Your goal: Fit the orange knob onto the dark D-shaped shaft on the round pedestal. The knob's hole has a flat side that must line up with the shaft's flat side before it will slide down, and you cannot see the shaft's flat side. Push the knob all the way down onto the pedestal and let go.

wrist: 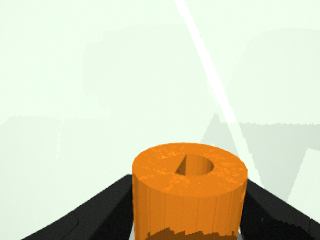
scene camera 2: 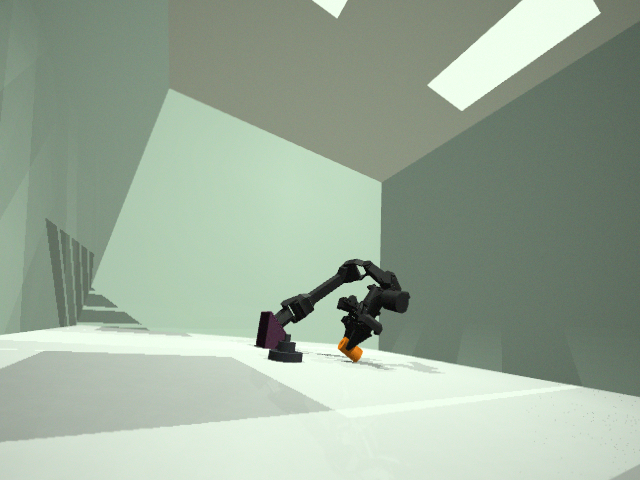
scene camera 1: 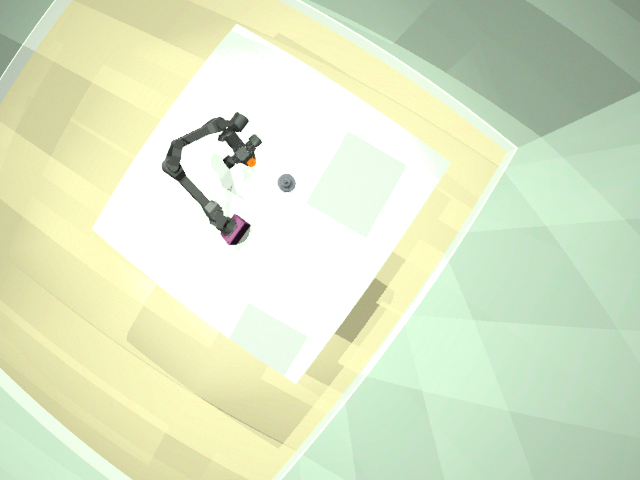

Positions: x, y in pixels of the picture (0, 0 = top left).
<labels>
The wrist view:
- my gripper: 186, 186
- orange knob: 176, 183
</labels>
